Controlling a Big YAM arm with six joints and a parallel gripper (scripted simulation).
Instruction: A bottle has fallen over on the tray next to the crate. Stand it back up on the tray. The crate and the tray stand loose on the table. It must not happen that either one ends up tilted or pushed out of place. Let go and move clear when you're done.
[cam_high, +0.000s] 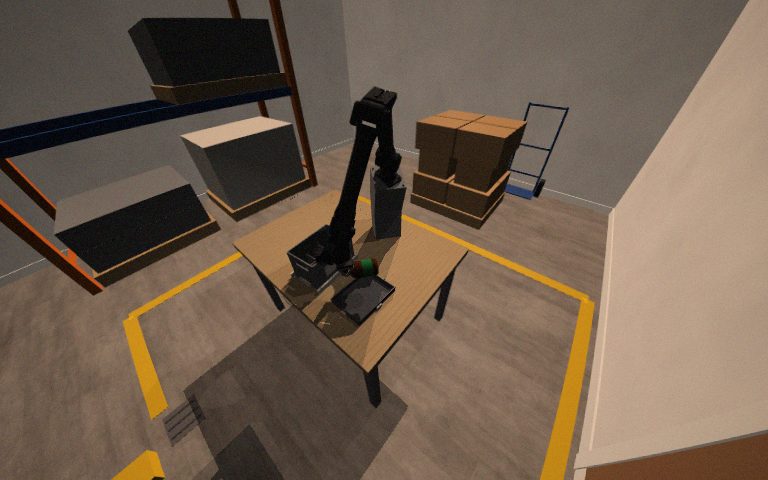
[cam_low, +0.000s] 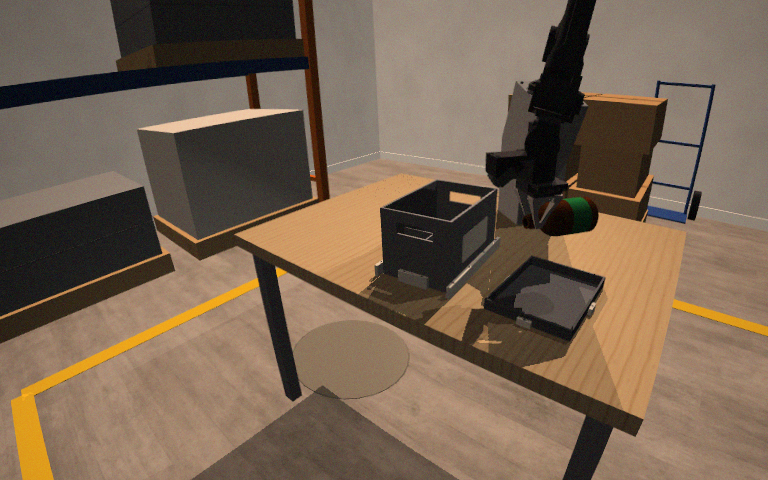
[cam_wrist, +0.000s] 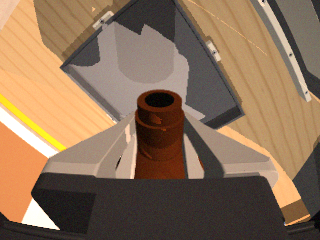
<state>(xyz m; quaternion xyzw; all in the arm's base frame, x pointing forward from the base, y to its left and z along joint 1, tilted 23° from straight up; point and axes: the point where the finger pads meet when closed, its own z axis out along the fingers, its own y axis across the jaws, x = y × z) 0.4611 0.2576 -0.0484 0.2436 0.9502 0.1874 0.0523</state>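
Right now my hand is 50 mm past the brown bottle and 20 mm to the right of it. From my hand the other things lie so: tray 50 mm behind, 30 mm to the left, 180 mm below; dark crate 10 mm behind, 260 mm to the right, 110 mm below.
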